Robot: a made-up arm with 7 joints.
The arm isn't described. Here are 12 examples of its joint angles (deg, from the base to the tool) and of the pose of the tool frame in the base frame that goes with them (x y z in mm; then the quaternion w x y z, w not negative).
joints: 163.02 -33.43 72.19 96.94 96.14 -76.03 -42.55
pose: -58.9 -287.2 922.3 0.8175 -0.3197 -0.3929 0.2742
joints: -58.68 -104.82 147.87 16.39 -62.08 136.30 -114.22
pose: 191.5 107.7 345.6 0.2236 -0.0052 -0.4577 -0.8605
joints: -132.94 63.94 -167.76 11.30 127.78 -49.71 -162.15
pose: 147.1 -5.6 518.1 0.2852 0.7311 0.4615 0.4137
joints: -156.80 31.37 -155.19 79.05 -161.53 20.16 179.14
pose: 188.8 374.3 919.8 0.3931 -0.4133 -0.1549 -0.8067
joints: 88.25 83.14 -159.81 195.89 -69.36 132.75 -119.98
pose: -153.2 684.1 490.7 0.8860 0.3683 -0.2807 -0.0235
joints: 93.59 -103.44 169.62 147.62 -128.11 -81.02 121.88
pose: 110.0 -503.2 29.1 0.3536 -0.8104 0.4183 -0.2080
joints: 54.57 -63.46 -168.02 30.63 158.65 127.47 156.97
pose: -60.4 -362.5 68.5 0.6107 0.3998 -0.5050 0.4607
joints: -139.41 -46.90 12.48 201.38 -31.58 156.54 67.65
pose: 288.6 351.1 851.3 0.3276 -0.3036 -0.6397 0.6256
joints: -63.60 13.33 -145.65 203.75 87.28 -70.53 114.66
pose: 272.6 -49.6 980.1 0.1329 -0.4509 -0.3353 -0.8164
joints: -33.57 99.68 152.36 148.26 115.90 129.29 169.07
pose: 591.0 -492.9 459.3 0.2826 -0.3949 -0.6523 0.5819
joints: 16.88 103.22 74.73 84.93 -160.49 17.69 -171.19
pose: 98.0 646.9 194.8 0.5041 -0.8083 0.2054 0.2243
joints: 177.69 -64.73 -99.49 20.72 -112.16 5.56 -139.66
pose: -121.5 312.2 383.4 0.0495 -0.8106 0.3281 0.4825
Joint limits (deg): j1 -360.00..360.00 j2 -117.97..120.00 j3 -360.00..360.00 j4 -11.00..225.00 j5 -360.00..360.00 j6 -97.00..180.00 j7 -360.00..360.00
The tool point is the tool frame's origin. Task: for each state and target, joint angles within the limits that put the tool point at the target. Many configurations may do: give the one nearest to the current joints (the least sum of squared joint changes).
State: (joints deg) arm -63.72 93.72 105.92 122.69 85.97 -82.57 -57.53
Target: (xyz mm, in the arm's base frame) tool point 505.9 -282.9 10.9
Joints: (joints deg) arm -57.28 115.55 97.12 127.82 80.94 -68.30 -57.53
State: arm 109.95 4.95 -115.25 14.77 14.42 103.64 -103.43
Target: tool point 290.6 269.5 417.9
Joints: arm 129.53 4.29 -97.43 51.28 27.81 100.12 -103.43
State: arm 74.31 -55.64 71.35 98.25 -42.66 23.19 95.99
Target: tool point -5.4 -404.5 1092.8
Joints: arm 115.17 -74.18 16.81 100.82 -42.06 34.88 95.99
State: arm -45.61 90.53 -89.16 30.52 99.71 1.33 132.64
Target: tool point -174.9 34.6 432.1
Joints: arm -39.06 70.20 -75.75 1.66 136.52 -15.02 132.64
